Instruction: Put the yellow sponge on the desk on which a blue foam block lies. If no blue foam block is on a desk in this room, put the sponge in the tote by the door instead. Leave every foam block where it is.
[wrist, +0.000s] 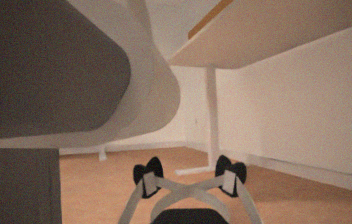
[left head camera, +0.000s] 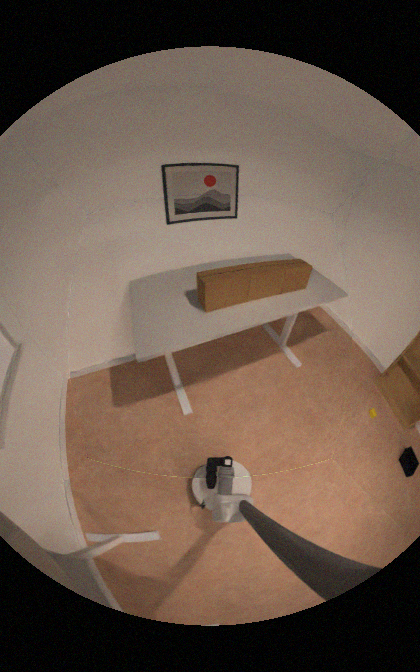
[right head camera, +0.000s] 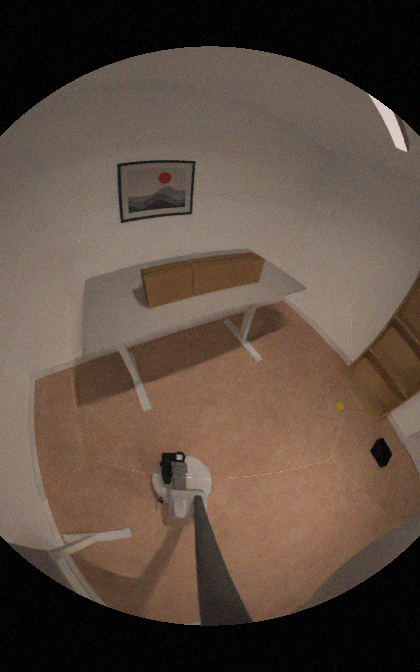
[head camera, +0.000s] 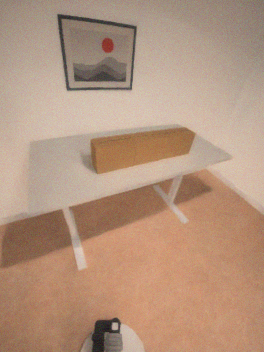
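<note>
A yellow sponge (left head camera: 373, 413) (right head camera: 339, 406) lies on the floor near the wooden shelf, at the right. A grey desk (head camera: 55, 175) (left head camera: 160, 320) (right head camera: 112, 315) stands against the wall ahead, with a long brown box (head camera: 142, 150) (left head camera: 255, 285) (right head camera: 200, 280) on it. The box hides the desk top behind it; no foam block shows on the part in view. A black tote (left head camera: 409, 461) (right head camera: 381, 452) is on the floor at the right. My gripper (wrist: 189, 169) is open and empty in the wrist view, low beside a desk and far from the sponge.
A wooden shelf (left head camera: 400, 390) (right head camera: 372, 392) stands at the right beyond the sponge. Another desk's white leg (left head camera: 122, 538) (right head camera: 97, 536) is at the lower left. A framed picture (head camera: 100, 72) (left head camera: 202, 202) (right head camera: 157, 200) hangs above the desk.
</note>
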